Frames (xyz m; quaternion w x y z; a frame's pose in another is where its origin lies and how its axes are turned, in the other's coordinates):
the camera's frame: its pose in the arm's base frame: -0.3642 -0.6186 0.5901 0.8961 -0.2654 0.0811 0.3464
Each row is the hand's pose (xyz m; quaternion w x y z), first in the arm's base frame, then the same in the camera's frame.
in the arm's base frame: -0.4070 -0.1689 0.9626 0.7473 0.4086 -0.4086 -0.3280
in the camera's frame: 0.1052 0.1506 0.5559 0.4145 0.4496 -0.4813 -0.6281
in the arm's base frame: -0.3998 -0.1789 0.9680 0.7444 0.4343 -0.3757 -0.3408
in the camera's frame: 0.1030 0.1374 0.5549 0.4033 0.4842 -0.4570 -0.6277
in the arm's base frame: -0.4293 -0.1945 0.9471 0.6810 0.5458 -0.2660 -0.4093
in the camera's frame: 0.0789 0.1560 0.5301 0.3020 0.6109 -0.3740 -0.6290
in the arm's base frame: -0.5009 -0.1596 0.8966 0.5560 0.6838 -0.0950 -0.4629
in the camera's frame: 0.0622 0.2464 0.5087 0.1487 0.7649 -0.2442 -0.5772
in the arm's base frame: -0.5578 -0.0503 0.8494 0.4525 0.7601 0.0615 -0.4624
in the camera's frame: 0.0984 0.3716 0.5291 0.0486 0.8600 -0.1222 -0.4931
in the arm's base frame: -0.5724 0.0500 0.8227 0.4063 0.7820 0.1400 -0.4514
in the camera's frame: 0.1542 0.4546 0.5604 0.0115 0.8937 -0.0586 -0.4447
